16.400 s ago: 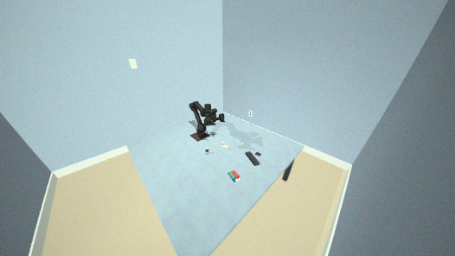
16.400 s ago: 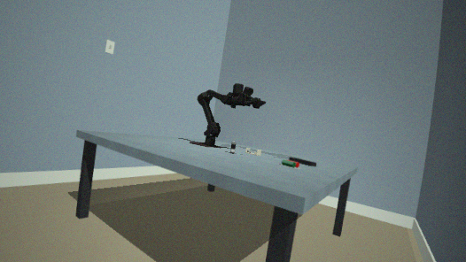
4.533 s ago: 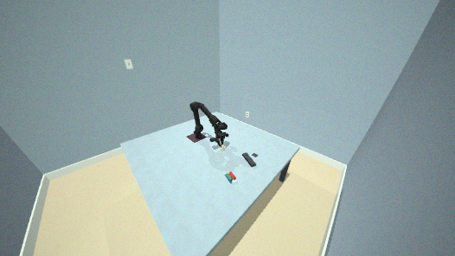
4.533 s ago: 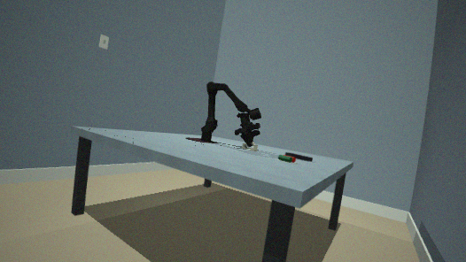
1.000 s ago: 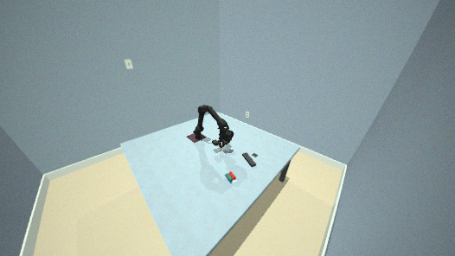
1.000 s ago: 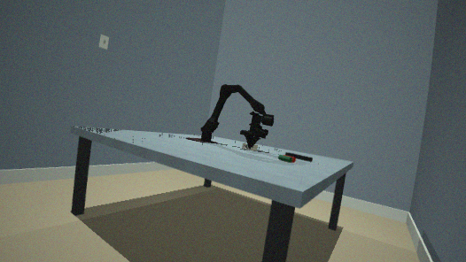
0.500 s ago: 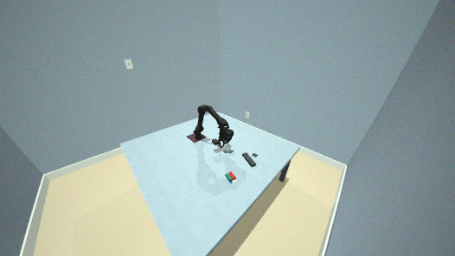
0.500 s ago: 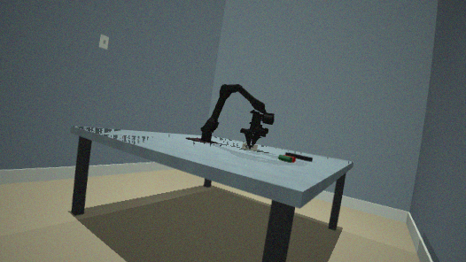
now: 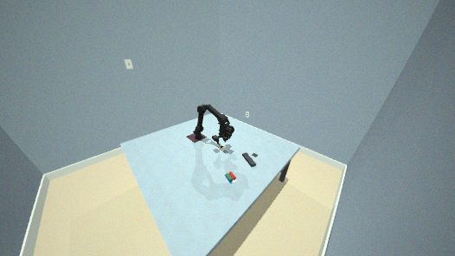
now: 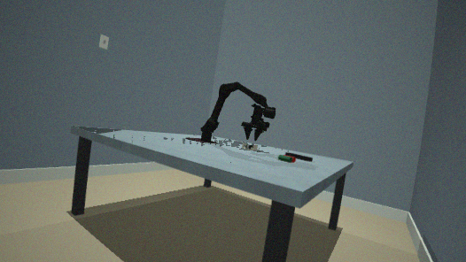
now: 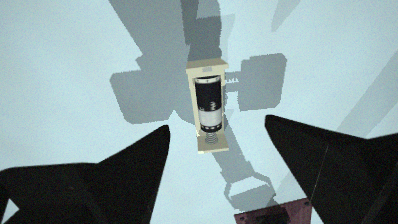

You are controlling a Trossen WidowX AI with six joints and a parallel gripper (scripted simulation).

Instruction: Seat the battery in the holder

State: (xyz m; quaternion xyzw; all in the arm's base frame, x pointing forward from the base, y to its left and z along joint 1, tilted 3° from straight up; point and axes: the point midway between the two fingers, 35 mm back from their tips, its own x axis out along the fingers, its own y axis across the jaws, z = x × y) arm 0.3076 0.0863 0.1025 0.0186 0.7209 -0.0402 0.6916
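The battery lies 40 mm below my gripper tip. Also, from my gripper tip: small black piece: 270 mm ahead, 180 mm to the left, 60 mm below; black bar: 280 mm ahead, 90 mm to the left, 40 mm below.
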